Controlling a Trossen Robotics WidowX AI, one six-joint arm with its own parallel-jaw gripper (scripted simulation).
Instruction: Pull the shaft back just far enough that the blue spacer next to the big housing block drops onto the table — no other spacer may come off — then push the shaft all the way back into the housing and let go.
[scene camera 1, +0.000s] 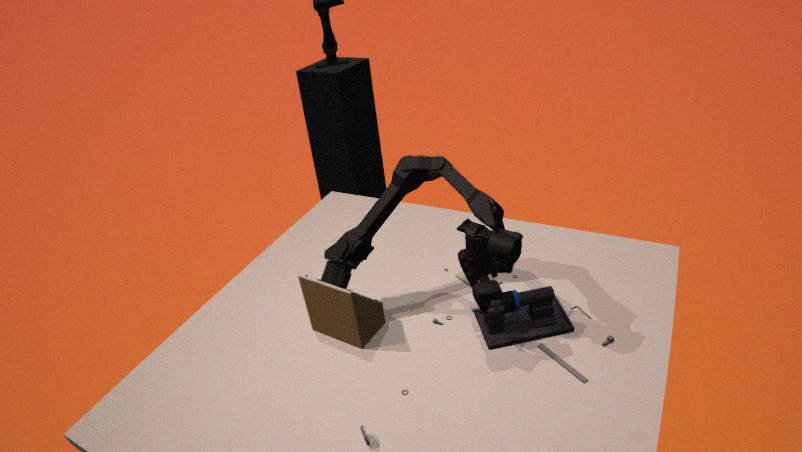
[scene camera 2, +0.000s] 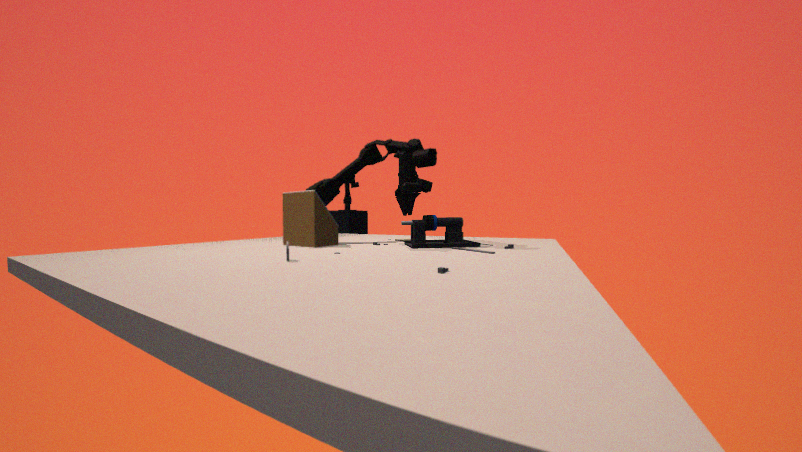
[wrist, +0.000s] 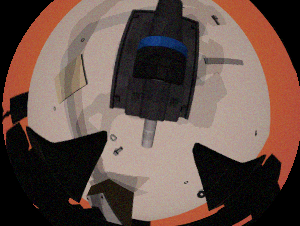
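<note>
Scene camera 1 gives me my gripper (scene camera 1: 479, 300), which is open and holds nothing, together with a housing block (scene camera 1: 541, 315). In scene camera 2 I find the gripper (scene camera 2: 407, 215) again, and the block (scene camera 2: 453, 236) is visible there too. The wrist view also shows my gripper (wrist: 152, 143).
</note>
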